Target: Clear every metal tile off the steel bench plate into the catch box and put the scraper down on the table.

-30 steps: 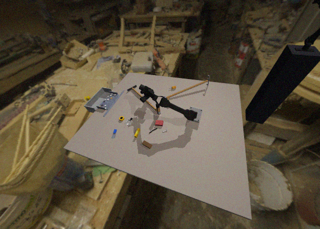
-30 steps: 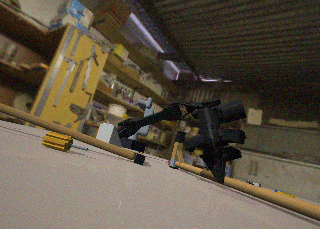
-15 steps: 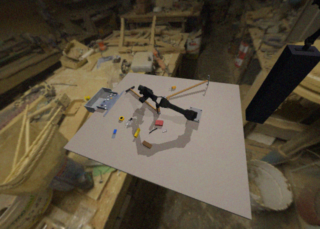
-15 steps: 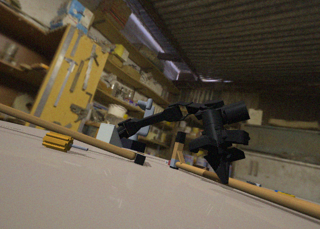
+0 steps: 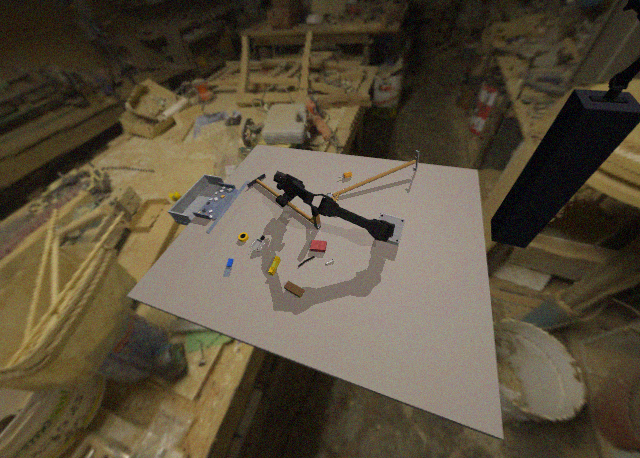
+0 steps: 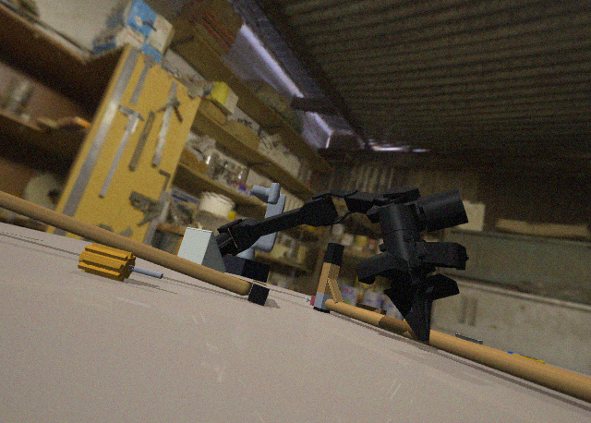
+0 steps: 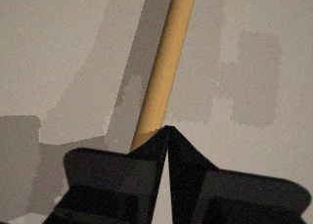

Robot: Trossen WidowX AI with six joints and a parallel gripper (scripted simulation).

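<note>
The long scraper is 2 cm ahead of my gripper tip, 1 cm to the left of it and 5 cm above it. The rest, counted from my gripper tip: red block: 29 cm behind, 24 cm to the left; then yellow ring: 11 cm ahead, 32 cm to the left; then silver clip: 1 cm ahead, 32 cm to the left, 1 cm below.
</note>
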